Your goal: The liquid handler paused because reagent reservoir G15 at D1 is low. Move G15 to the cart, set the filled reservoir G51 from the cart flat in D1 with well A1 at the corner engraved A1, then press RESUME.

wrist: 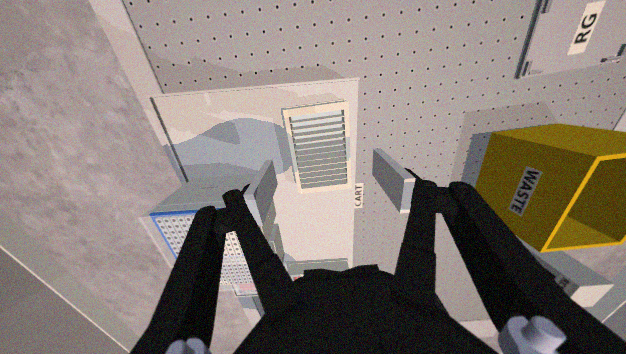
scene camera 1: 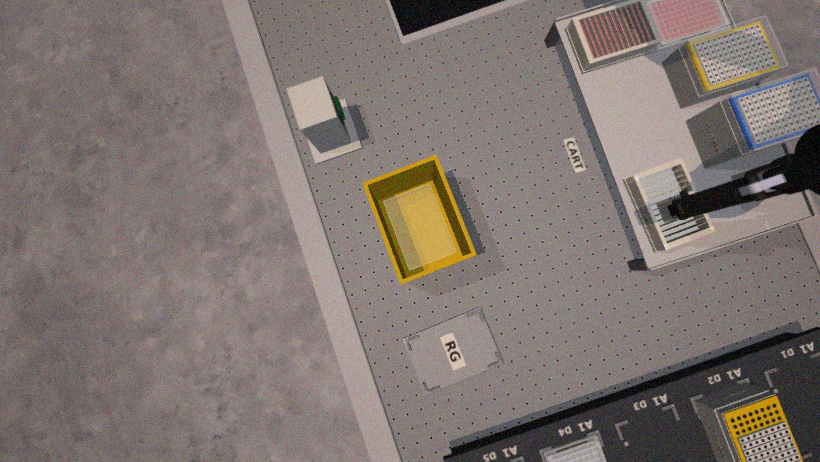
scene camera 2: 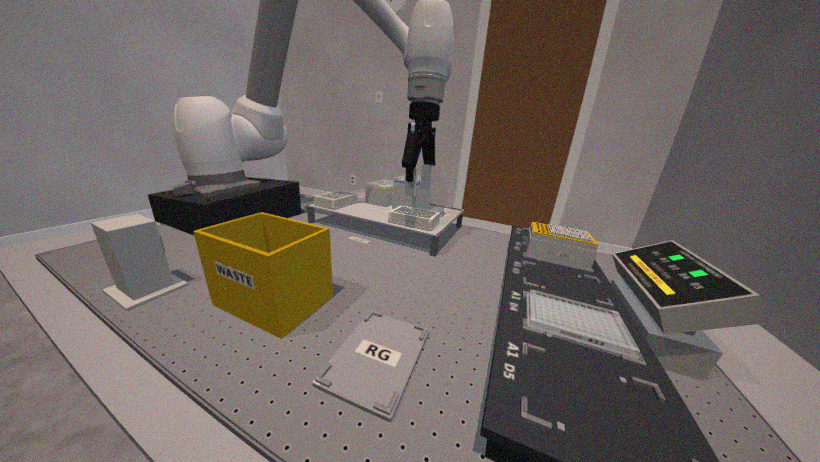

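Seen in the pictures: gripper, fingertip midpoint: (wrist: 323, 167) (scene camera 2: 417, 191); arm's base, link origin: (scene camera 2: 221, 188).
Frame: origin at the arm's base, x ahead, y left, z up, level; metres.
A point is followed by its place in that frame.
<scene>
A pale reservoir with clear channels (scene camera 1: 659, 180) {y 0.184, x 0.583, z -0.027 m} (scene camera 2: 414, 219) {y 0.137, x 0.642, z -0.010 m} (wrist: 322, 150) {y 0.175, x 0.625, z -0.012 m} sits at the near corner of the cart (scene camera 1: 608, 103) {y 0.154, x 0.434, z -0.034 m} (wrist: 315, 225) {y 0.194, x 0.468, z -0.034 m}; its label is not readable. My gripper (scene camera 1: 672, 209) (scene camera 2: 417, 192) {y 0.178, x 0.628, z 0.056 m} (wrist: 323, 167) {y 0.178, x 0.628, z 0.056 m} is open and empty above it, its fingertips apart from it. A reservoir with red channels (scene camera 1: 616, 34) {y 0.193, x 0.333, z -0.008 m} (scene camera 2: 334, 199) {y 0.137, x 0.367, z -0.002 m} stands at the cart's far corner. The D1 label (scene camera 1: 796, 350) {y 0.299, x 0.902, z -0.034 m} shows at the right edge of scene camera 1, where most of the slot is cut off. The white button box (scene camera 1: 312, 103) {y -0.313, x 0.317, z 0.036 m} (scene camera 2: 131, 252) {y -0.325, x 0.351, z -0.006 m} has a green button (scene camera 1: 339, 108) {y -0.279, x 0.321, z 0.001 m} on its side.
A blue-rimmed tip rack (scene camera 1: 777, 109) {y 0.317, x 0.541, z 0.070 m} (wrist: 172, 230) {y 0.363, x 0.564, z 0.070 m} and a yellow-rimmed one (scene camera 1: 734, 55) {y 0.321, x 0.438, z 0.037 m} stand on the cart close to my gripper. The yellow waste bin (scene camera 2: 304, 286) {y -0.210, x 0.616, z -0.034 m} (wrist: 530, 150) {y -0.146, x 0.599, z -0.024 m}, RG plate (scene camera 1: 424, 361) {y -0.270, x 0.760, z -0.086 m} (scene camera 2: 350, 373) {y -0.262, x 0.745, z -0.086 m} and black deck (scene camera 2: 516, 424) {y -0.267, x 0.928, z -0.034 m} stand apart from the cart. A screen (scene camera 2: 682, 286) {y -0.014, x 1.127, z 0.031 m} stands behind the deck.
</scene>
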